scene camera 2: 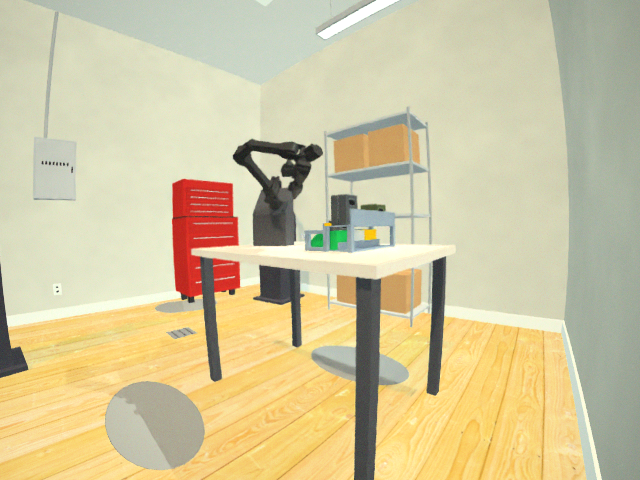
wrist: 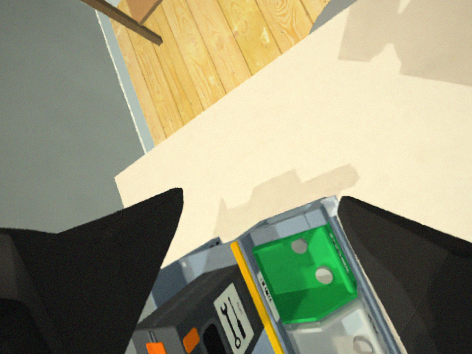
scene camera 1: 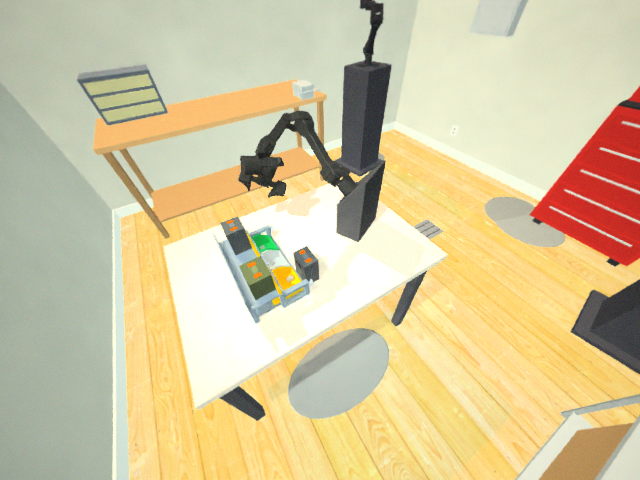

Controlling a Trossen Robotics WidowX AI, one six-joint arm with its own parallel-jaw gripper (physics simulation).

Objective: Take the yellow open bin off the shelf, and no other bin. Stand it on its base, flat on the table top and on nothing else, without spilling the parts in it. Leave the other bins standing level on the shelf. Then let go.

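Note:
The yellow open bin sits in the blue-grey shelf, at the end farther from the gripper; it does not show in the wrist view. A green bin stands at the other end, and a clear whitish bin between them. My gripper is open and empty, high above the table beyond the green bin's end. The parts in the yellow bin are too small to make out.
A dark grey box and an olive box stand on the shelf's upper level. Another dark box stands on the table, close beside the yellow bin's side of the shelf.

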